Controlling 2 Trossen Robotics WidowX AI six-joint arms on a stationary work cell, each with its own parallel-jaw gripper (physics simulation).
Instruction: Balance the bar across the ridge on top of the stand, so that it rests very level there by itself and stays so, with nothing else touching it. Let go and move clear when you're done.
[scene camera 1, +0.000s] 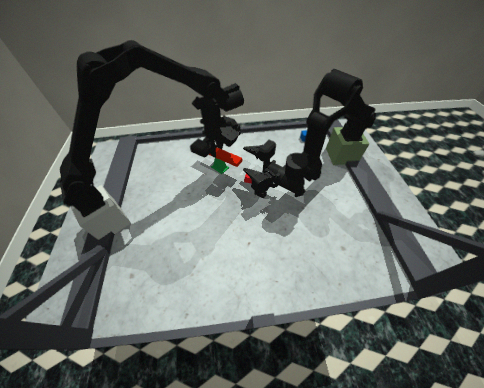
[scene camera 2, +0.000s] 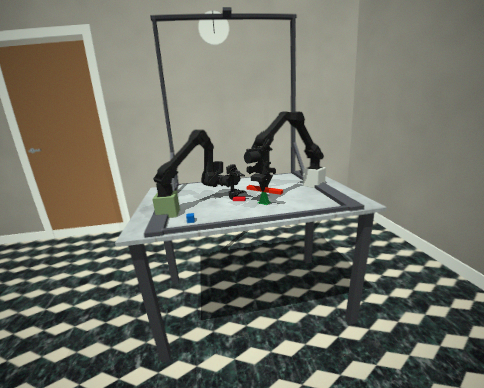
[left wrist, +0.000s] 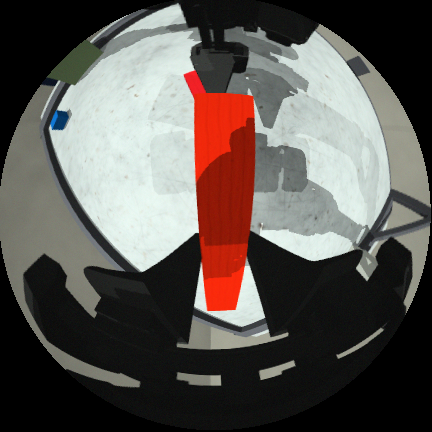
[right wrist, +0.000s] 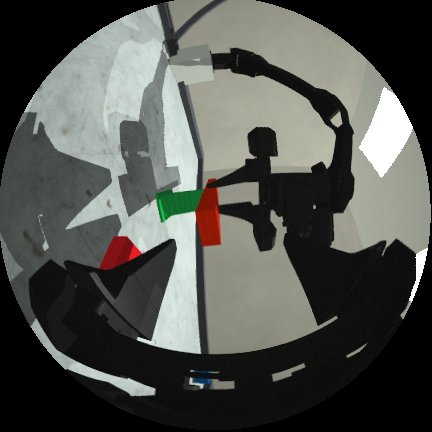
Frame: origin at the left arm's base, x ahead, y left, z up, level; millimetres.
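Seen in the pictures: left gripper, fingertip midpoint: (scene camera 1: 217, 154) (scene camera 2: 264, 190) (left wrist: 222, 236); right gripper, fingertip midpoint: (scene camera 1: 243, 158) (scene camera 2: 245, 184) (left wrist: 210, 68) (right wrist: 231, 241); left arm's base, link origin: (scene camera 1: 91, 204) (scene camera 2: 314, 168); right arm's base, link origin: (scene camera 1: 351, 135) (scene camera 2: 165, 194).
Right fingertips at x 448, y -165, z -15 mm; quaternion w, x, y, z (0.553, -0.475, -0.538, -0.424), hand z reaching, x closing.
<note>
Pixels of each thing's middle, then the offset from my right fingertips to it.
- long red bar, body centre: (left wrist: 223, 240) (right wrist: 211, 197) (scene camera 1: 217, 153) (scene camera 2: 264, 189) dx -33, dy +103, dz -21 mm
- smaller red block, body centre: (right wrist: 118, 281) (left wrist: 205, 90) (scene camera 1: 254, 178) (scene camera 2: 239, 198) dx +16, dy -37, dz -87 mm
- blue cube, body centre: (left wrist: 58, 119) (right wrist: 201, 375) (scene camera 1: 305, 135) (scene camera 2: 190, 218) dx +343, dy -25, dz -78 mm
- green base block, body centre: (scene camera 1: 345, 146) (scene camera 2: 166, 204) dx +364, dy -192, dz -43 mm
The long red bar (scene camera 1: 229, 157) (scene camera 2: 272, 190) (left wrist: 225, 175) (right wrist: 209, 220) lies crosswise at the top of the green stand (scene camera 1: 219, 166) (scene camera 2: 264, 199) (right wrist: 180, 203). The bar hides the stand in the left wrist view, and I cannot tell whether its weight rests on the ridge. My left gripper (scene camera 1: 216, 145) (scene camera 2: 262, 184) (left wrist: 222, 236) (right wrist: 208, 197) comes from above and is shut on the bar near the stand. My right gripper (scene camera 1: 244, 159) (scene camera 2: 243, 184) (right wrist: 231, 241) is open and empty, pointing sideways at the bar's near end, with a gap between.
A smaller red block (scene camera 1: 247, 178) (scene camera 2: 239, 199) (left wrist: 194, 84) (right wrist: 117, 250) lies on the table close below my right gripper's lower finger. A blue cube (scene camera 1: 304, 135) (scene camera 2: 190, 218) (left wrist: 60, 120) lies near the table edge, by the green base block (scene camera 1: 345, 147) (scene camera 2: 166, 205) of the right arm.
</note>
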